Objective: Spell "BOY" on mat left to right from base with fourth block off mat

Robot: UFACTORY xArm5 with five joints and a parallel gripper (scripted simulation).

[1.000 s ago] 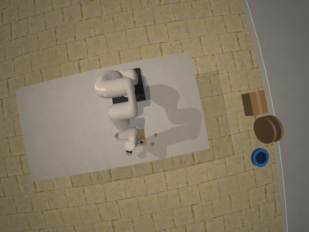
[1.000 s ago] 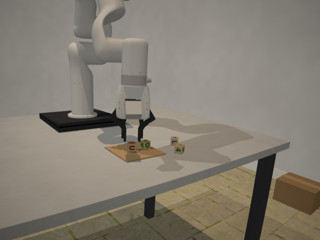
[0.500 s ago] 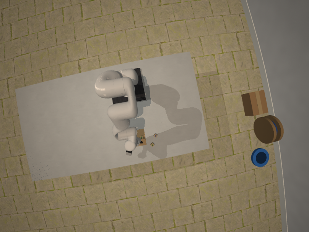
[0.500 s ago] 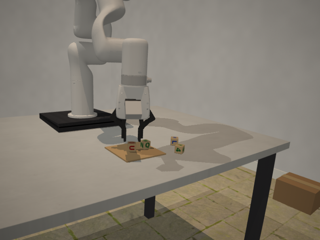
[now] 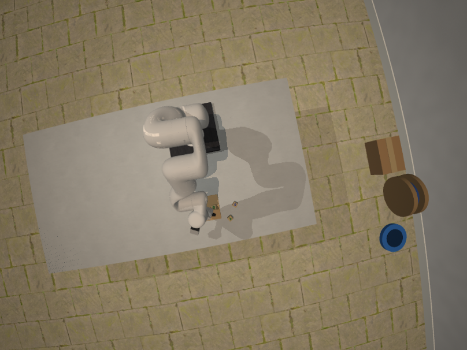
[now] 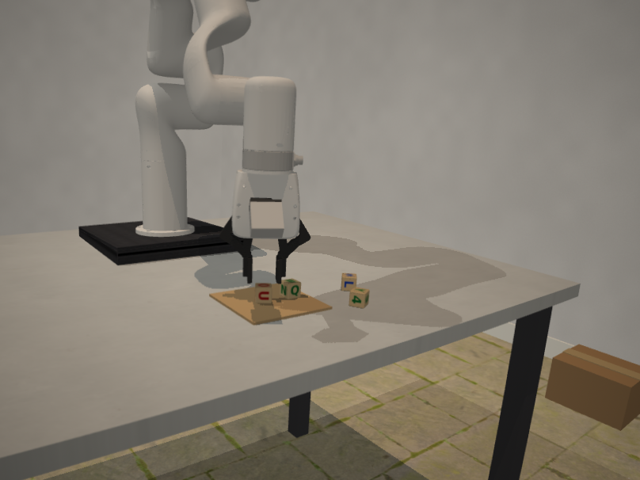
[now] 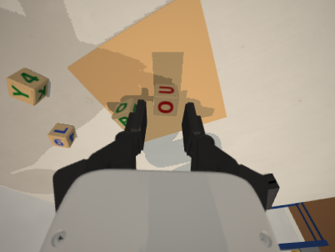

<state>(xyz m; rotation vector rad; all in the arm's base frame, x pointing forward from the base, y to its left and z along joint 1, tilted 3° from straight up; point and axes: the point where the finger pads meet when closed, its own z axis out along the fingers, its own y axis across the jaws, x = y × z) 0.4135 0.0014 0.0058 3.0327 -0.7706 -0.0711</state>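
The tan mat is 10 mm to the left of my hand and 50 mm below it.
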